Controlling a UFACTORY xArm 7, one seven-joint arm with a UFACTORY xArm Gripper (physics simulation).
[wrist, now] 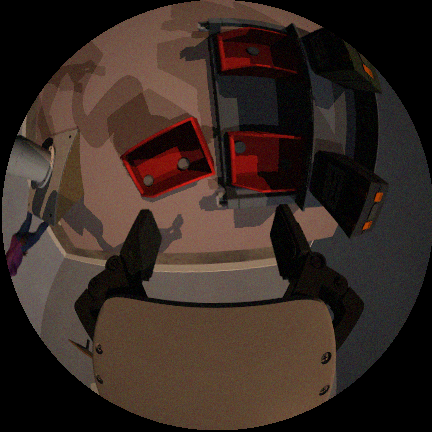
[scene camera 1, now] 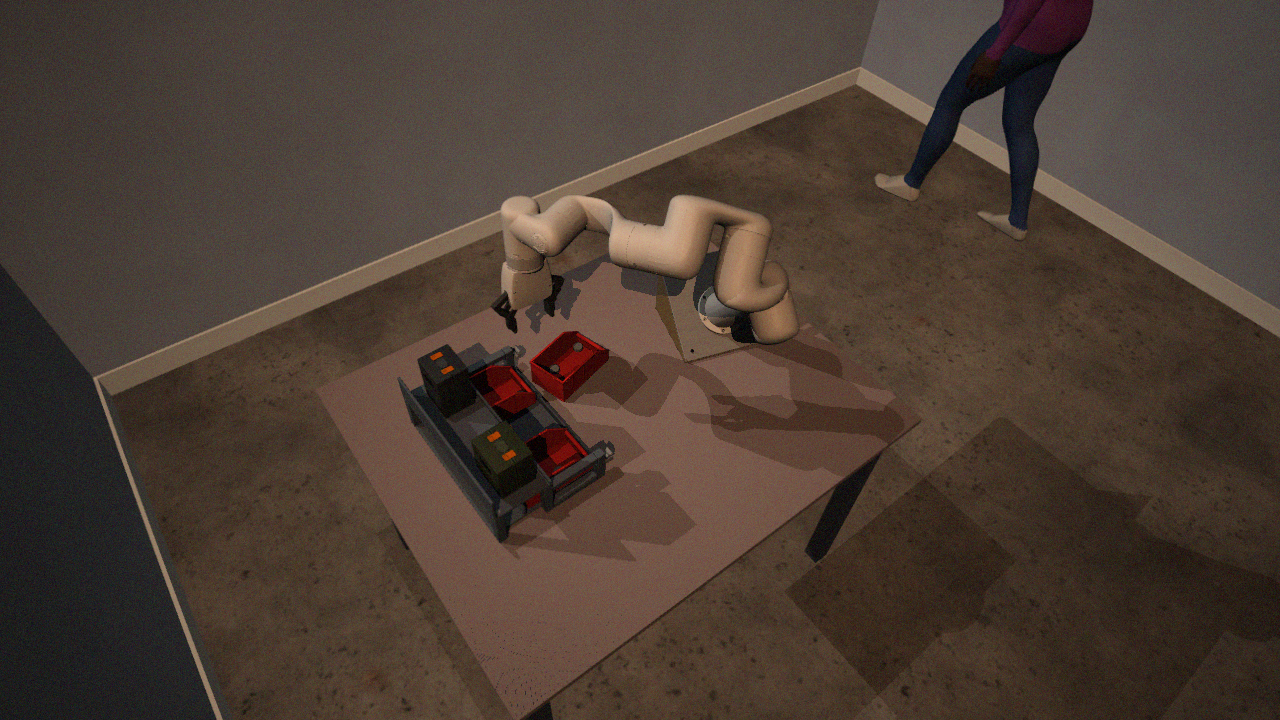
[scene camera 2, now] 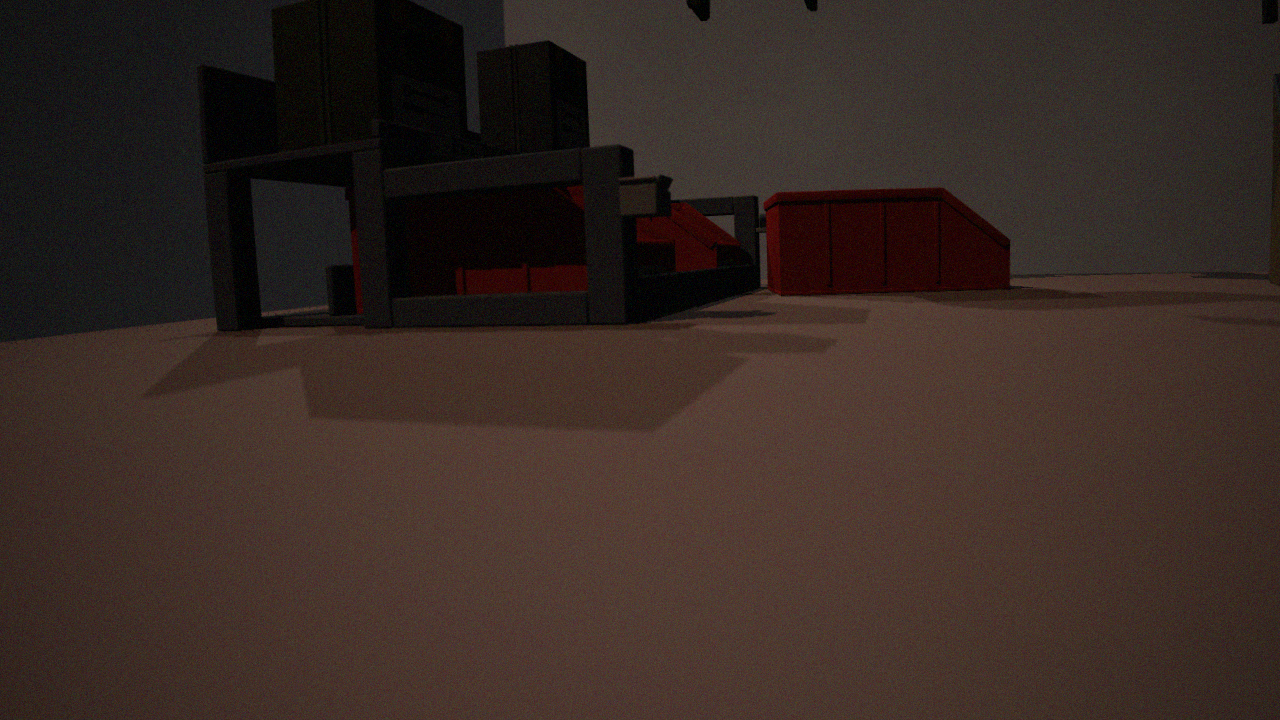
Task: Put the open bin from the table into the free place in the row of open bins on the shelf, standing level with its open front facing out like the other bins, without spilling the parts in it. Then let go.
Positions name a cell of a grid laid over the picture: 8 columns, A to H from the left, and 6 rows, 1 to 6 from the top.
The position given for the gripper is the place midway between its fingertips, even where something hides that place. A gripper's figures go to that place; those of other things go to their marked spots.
Scene:
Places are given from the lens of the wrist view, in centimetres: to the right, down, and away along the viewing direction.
gripper (wrist: D4): 0, 0, 11
dark case (wrist: G3): 17, -2, 13

